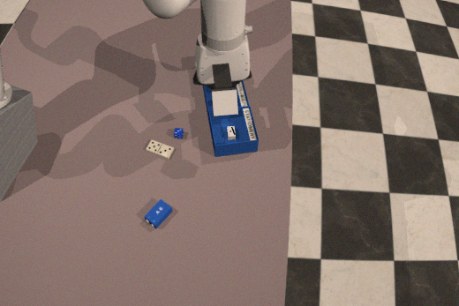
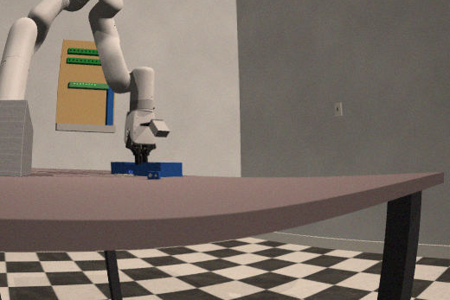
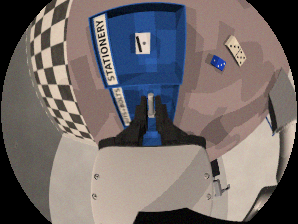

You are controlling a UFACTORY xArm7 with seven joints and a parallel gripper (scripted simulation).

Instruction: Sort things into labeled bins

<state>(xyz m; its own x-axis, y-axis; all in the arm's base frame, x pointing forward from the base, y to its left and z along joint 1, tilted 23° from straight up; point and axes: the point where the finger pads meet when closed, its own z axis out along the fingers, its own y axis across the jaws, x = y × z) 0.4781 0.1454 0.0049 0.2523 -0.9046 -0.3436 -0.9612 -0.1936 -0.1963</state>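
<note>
My hand is 1 cm to the right of the bolt and 2 cm above it. Also, from my hand: blue three-part bin (1 cm ahead, 2 cm below); then blue die (8 cm behind, 9 cm to the right, 3 cm below); then white sharpener (3 cm ahead, 8 cm to the right, 2 cm below).
</note>
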